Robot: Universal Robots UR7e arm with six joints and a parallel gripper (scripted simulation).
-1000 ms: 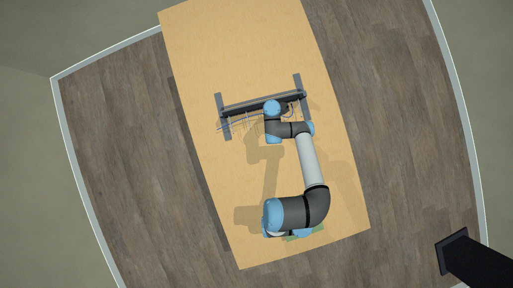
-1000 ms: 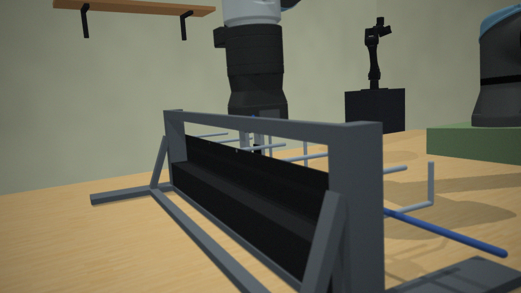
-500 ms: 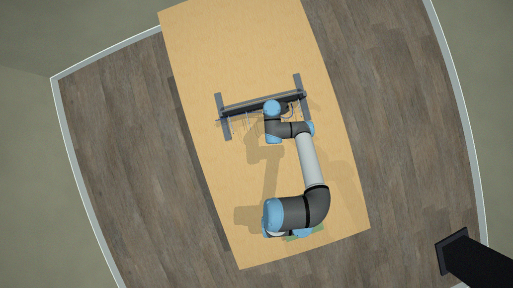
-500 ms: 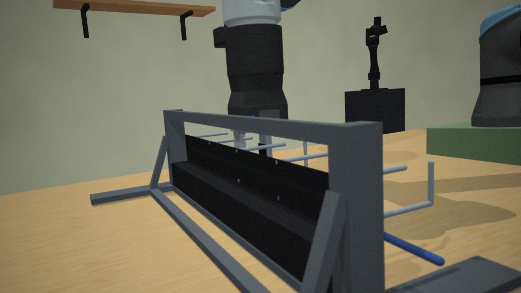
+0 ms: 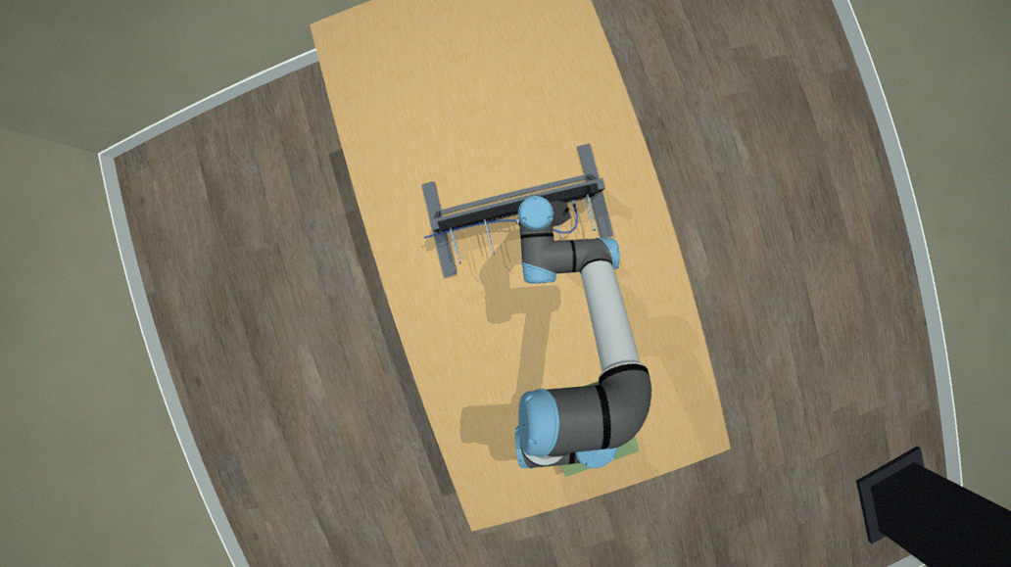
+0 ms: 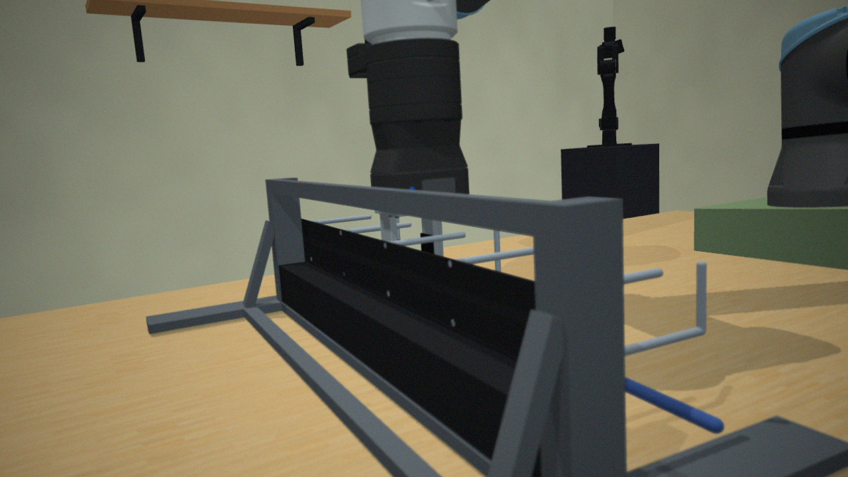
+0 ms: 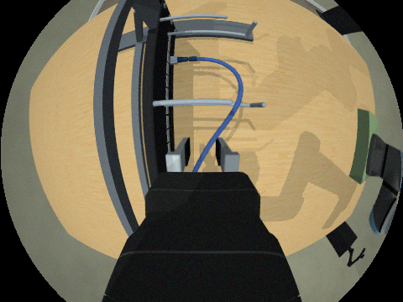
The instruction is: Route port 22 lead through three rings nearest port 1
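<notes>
The grey rack is 7 cm ahead of my hand, 4 cm to the left of it and 1 cm below it.
</notes>
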